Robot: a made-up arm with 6 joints. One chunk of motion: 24 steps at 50 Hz.
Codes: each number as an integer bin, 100 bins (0 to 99) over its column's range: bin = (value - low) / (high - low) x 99, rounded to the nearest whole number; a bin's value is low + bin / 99 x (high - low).
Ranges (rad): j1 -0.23..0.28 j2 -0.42..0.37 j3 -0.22..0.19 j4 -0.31..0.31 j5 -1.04..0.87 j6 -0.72..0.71
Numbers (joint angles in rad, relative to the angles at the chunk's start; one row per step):
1: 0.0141 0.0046 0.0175 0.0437 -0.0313 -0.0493
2: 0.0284 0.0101 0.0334 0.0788 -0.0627 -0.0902
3: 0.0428 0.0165 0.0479 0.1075 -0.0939 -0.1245
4: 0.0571 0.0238 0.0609 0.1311 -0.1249 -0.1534
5: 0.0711 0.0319 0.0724 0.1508 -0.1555 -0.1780
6: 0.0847 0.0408 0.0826 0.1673 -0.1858 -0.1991
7: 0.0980 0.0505 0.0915 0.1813 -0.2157 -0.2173
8: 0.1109 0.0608 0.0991 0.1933 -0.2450 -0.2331
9: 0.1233 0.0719 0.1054 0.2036 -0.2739 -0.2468
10: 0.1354 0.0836 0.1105 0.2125 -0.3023 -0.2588
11: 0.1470 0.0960 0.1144 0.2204 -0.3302 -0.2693
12: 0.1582 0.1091 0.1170 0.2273 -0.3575 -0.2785
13: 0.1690 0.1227 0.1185 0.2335 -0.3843 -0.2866
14: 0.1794 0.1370 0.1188 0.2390 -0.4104 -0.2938
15: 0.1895 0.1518 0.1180 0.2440 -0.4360 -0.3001
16: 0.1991 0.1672 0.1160 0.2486 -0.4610 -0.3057
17: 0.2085 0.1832 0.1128 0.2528 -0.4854 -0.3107
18: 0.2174 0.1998 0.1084 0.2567 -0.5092 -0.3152
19: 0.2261 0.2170 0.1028 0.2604 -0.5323 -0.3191
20: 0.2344 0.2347 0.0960 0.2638 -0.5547 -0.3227
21: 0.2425 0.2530 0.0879 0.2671 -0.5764 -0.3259
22: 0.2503 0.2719 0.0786 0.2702 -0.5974 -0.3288
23: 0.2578 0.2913 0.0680 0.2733 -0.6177 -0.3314
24: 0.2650 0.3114 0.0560 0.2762 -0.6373 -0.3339
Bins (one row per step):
1: 47 53 57 56 52 46
2: 50 54 61 62 51 44
3: 53 55 65 67 49 41
4: 56 56 68 70 47 39
5: 58 57 71 74 46 38
6: 61 58 73 76 44 36
7: 64 59 75 78 43 35
8: 66 60 77 80 41 34
9: 69 62 79 82 40 33
10: 71 63 80 83 38 32
11: 73 65 81 85 37 31
12: 75 66 81 86 35 31
13: 77 68 82 87 34 30
14: 79 70 82 88 33 30
15: 81 72 82 88 31 29
16: 83 74 81 89 30 29
17: 85 76 80 90 29 28
18: 87 78 79 90 28 28
19: 89 80 78 91 26 28
20: 90 82 76 92 25 28
21: 92 84 74 92 24 27
22: 93 87 72 93 23 27
23: 95 89 70 93 22 27
24: 96 92 67 94 21 27

